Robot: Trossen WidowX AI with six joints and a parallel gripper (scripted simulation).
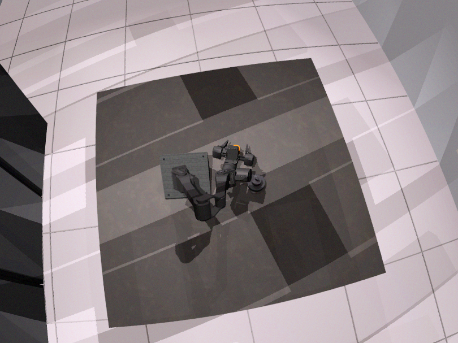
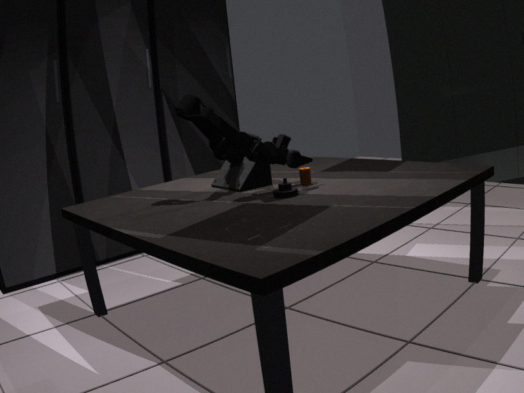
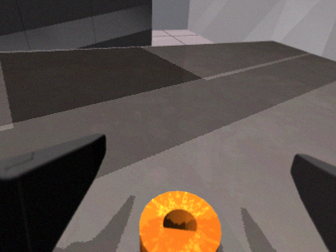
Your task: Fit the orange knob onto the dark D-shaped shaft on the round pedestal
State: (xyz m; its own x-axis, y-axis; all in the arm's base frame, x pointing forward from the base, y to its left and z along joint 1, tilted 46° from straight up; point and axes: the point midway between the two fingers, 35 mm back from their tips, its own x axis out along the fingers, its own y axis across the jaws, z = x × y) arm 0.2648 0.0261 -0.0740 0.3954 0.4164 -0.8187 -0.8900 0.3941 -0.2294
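The orange knob lies 6 cm below my gripper tip, 1 cm to the right of it and 1 cm behind it. From my gripper tip the other things lie so: pedestal (18 cm to the right, 6 cm below, 5 cm ahead).
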